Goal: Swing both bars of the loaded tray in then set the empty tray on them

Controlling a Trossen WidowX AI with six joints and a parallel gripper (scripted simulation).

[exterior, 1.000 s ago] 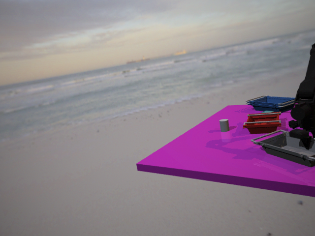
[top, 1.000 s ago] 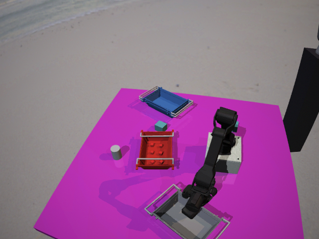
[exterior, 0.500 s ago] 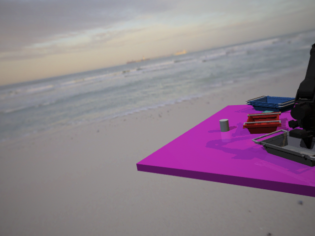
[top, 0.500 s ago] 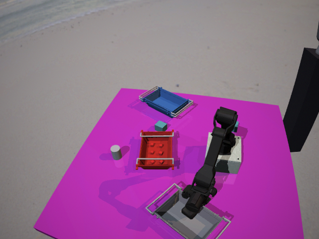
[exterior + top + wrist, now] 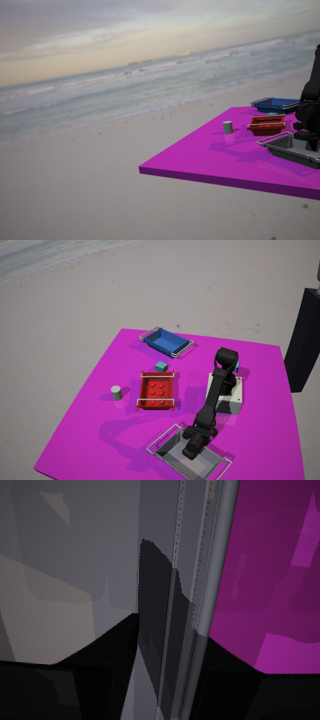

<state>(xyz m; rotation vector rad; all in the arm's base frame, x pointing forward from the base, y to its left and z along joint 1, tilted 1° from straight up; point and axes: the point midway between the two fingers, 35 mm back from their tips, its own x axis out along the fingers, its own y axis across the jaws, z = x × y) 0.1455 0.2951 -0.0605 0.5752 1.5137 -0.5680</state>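
Now: gripper tip 50 mm to the right of the grey tray, 50 mm short of it and 30 mm below it. Also, from my gripper tip: grey cylinder: 440 mm ahead, 350 mm to the right, 20 mm above.
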